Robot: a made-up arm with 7 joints. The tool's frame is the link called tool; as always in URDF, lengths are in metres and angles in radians. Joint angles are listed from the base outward.
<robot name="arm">
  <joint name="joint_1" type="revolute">
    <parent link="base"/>
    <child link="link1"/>
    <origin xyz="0.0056 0.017 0.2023" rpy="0 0 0"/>
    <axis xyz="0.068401 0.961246 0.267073"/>
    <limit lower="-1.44" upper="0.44"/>
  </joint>
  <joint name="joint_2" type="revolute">
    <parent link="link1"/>
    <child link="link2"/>
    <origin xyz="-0.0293 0.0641 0.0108" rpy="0 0 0"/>
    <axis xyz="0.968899 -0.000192 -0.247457"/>
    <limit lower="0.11" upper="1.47"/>
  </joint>
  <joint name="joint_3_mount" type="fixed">
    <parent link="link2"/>
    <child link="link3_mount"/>
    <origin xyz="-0.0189 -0.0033 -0.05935" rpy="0 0 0"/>
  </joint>
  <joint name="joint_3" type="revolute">
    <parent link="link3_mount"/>
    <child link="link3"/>
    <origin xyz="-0.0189 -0.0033 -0.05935" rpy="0 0 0"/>
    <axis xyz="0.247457 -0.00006 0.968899"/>
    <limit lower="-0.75" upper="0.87"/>
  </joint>
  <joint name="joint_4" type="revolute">
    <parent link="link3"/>
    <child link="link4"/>
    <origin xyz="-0.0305 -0.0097 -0.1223" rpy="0 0 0"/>
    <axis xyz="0.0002 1 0.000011"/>
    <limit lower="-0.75" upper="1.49"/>
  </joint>
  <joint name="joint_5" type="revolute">
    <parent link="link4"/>
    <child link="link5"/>
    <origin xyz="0.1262 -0.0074 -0.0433" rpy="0 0 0"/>
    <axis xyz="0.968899 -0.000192 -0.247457"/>
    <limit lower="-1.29" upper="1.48"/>
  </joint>
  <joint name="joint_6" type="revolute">
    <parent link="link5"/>
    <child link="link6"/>
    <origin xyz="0.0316 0.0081 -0.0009" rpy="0 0 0"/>
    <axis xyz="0.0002 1 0.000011"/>
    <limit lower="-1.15" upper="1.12"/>
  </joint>
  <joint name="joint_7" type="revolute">
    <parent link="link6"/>
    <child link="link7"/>
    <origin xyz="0.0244 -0.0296 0.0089" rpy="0 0 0"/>
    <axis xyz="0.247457 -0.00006 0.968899"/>
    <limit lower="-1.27" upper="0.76"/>
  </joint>
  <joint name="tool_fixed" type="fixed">
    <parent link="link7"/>
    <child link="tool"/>
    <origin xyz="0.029 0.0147 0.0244" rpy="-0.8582 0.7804 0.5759"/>
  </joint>
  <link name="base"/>
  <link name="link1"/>
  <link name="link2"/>
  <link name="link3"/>
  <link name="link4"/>
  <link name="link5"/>
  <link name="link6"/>
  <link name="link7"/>
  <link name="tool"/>
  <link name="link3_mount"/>
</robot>
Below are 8 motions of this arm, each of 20 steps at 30 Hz.
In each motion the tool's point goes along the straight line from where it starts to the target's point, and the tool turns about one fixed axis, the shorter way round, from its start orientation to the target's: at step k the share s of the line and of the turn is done. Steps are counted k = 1, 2, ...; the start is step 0. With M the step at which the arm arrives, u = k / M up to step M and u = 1 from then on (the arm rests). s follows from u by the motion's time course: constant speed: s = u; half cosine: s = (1 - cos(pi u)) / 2; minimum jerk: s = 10 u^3 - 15 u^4 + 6 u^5.
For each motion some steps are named. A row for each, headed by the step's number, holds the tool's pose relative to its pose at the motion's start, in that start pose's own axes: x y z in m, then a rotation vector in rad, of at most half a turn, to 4 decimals.
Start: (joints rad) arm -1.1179 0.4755 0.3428 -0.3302 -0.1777 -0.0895 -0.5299
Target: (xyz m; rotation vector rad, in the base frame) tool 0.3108 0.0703 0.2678 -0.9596 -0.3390 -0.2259
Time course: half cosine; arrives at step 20
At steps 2, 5, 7, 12, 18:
2: 0.0020 0.0003 -0.0016 -0.0033 0.0067 0.0074
5: 0.0122 0.0019 -0.0098 -0.0200 0.0401 0.0443
7: 0.0227 0.0036 -0.0183 -0.0372 0.0747 0.0826
12: 0.0545 0.0087 -0.0440 -0.0892 0.1791 0.1980
18: 0.0812 0.0129 -0.0655 -0.1330 0.2669 0.2951

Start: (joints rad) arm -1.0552 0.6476 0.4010 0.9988 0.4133 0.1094 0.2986
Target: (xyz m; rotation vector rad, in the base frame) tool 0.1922 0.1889 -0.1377 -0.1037 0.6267 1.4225
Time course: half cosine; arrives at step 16
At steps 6, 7, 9, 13, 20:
6: -0.0164 0.0808 -0.0320 0.2563 0.0985 0.0357
7: -0.0214 0.1053 -0.0417 0.3342 0.1284 0.0466
9: -0.0317 0.1564 -0.0619 0.4961 0.1906 0.0692
13: -0.0486 0.2397 -0.0948 0.7603 0.2921 0.1060
20: -0.0531 0.2617 -0.1035 0.8303 0.3190 0.1158

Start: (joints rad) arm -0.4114 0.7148 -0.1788 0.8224 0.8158 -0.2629 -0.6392
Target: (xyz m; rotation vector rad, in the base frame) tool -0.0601 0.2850 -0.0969 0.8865 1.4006 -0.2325
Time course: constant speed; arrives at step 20
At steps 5, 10, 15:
5: -0.0335 0.0195 -0.0475 0.1381 0.0703 -0.1219
10: -0.0670 0.0390 -0.0950 0.2761 0.1405 -0.2438
15: -0.1005 0.0585 -0.1425 0.4142 0.2108 -0.3658

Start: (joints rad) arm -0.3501 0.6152 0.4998 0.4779 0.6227 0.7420 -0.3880
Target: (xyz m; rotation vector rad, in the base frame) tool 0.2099 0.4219 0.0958 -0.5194 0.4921 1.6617
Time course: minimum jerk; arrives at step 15
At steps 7, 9, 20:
7: 0.0144 0.0206 0.0736 -0.1480 0.0862 -0.0768
9: 0.0225 0.0322 0.1147 -0.2308 0.1344 -0.1198
20: 0.0330 0.0472 0.1681 -0.3381 0.1970 -0.1755

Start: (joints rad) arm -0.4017 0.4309 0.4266 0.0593 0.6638 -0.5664 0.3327
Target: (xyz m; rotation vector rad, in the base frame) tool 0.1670 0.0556 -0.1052 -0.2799 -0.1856 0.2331
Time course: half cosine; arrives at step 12
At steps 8, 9, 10, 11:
8: -0.1226 -0.0018 -0.0491 0.1215 0.5478 -0.2141
9: -0.1395 -0.0021 -0.0559 0.1383 0.6234 -0.2436
10: -0.1525 -0.0023 -0.0611 0.1512 0.6814 -0.2663
11: -0.1606 -0.0024 -0.0643 0.1593 0.7179 -0.2806

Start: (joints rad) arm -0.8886 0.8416 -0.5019 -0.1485 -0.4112 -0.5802 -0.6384
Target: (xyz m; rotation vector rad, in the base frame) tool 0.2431 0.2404 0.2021 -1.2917 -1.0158 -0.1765
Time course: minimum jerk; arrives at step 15
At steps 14, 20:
14: -0.0713 0.0901 0.1232 -0.4946 -1.3200 0.3320
20: -0.0715 0.0904 0.1236 -0.4960 -1.3235 0.3329

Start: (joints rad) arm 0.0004 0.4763 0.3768 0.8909 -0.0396 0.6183 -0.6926
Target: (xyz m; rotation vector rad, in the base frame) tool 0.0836 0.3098 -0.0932 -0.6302 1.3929 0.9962
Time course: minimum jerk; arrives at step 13
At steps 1, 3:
1: -0.0004 0.0000 0.0001 0.0013 -0.0012 -0.0018
3: -0.0089 0.0009 0.0025 0.0265 -0.0249 -0.0377

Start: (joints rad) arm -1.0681 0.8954 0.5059 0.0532 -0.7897 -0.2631 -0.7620
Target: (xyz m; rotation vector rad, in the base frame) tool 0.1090 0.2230 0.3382 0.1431 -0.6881 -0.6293
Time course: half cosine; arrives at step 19
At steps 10, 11, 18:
10: -0.0124 -0.0602 0.0180 0.4510 0.1781 -0.2351
11: -0.0143 -0.0693 0.0208 0.5189 0.2049 -0.2705
18: -0.0228 -0.1105 0.0331 0.8276 0.3268 -0.4315

